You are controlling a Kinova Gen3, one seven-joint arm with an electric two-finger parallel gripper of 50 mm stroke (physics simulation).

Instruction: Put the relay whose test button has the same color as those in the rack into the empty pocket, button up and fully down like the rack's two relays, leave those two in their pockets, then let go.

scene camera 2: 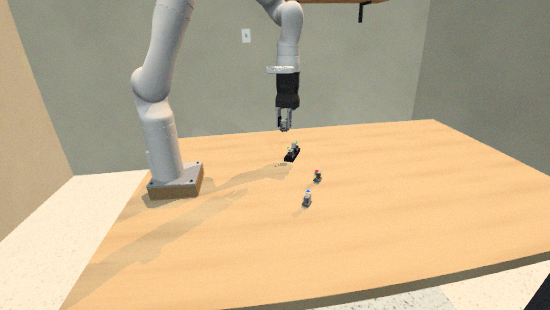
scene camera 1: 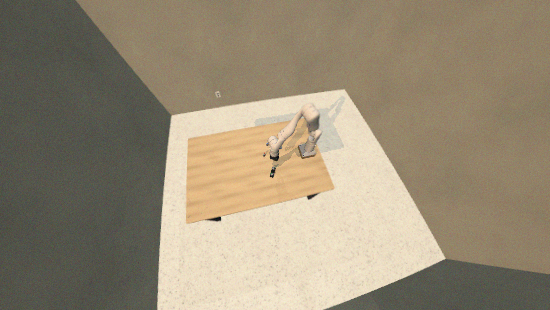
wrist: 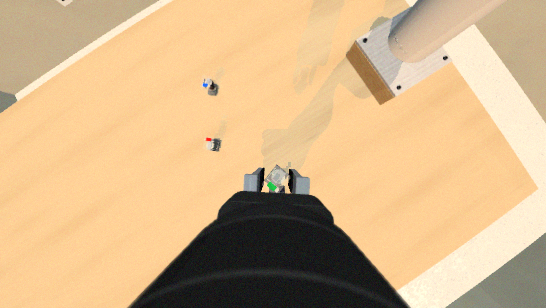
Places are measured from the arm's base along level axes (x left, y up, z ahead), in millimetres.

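Where they show: gripper, fingertip midpoint: (scene camera 2: pixel 283 127) (wrist: pixel 276 176); arm's base at its link origin: (scene camera 2: pixel 169 174) (scene camera 1: pixel 308 148) (wrist: pixel 409 42).
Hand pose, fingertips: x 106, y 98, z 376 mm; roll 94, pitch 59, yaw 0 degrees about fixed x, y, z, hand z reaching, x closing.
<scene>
Things, the pixels of their top centre, and the offset from my fingertips. Level surfaces: height alone.
- green-button relay at its top centre: (wrist: pixel 276 180) (scene camera 2: pixel 283 119) dx +1, dy +27, dz +1 mm
- black rack at its top centre: (scene camera 2: pixel 292 150) dx +81, dy -126, dz +36 mm
- red-button relay at its top centre: (wrist: pixel 207 143) (scene camera 2: pixel 318 169) dx -117, dy -105, dz +97 mm
- blue-button relay at its top centre: (wrist: pixel 205 81) (scene camera 2: pixel 307 192) dx -238, dy -105, dz +42 mm
- wooden table at its surface level: dy -149 mm
My gripper (scene camera 2: pixel 284 123) (wrist: pixel 276 176) is shut on the green-button relay (scene camera 2: pixel 284 126) (wrist: pixel 276 176), a small clear-grey block. It is held upright with the button up, well above the table; in the wrist view it looks turned at an angle between the fingers. The black rack (scene camera 2: pixel 288 158) stands on the table below the gripper in scene camera 2, with two green-button relays in it; its empty pocket cannot be made out. In the wrist view the rack is mostly hidden under the held relay and the gripper body. In scene camera 1 the rack (scene camera 1: pixel 272 172) is tiny.
A red-button relay (scene camera 2: pixel 317 176) (wrist: pixel 213 144) and a blue-button relay (scene camera 2: pixel 307 199) (wrist: pixel 210 87) stand apart on the wooden table (scene camera 1: pixel 225 175) (scene camera 2: pixel 400 200) (wrist: pixel 125 175). The arm's base (scene camera 2: pixel 176 189) (wrist: pixel 372 75) (scene camera 1: pixel 307 153) is at one end of the table.
</scene>
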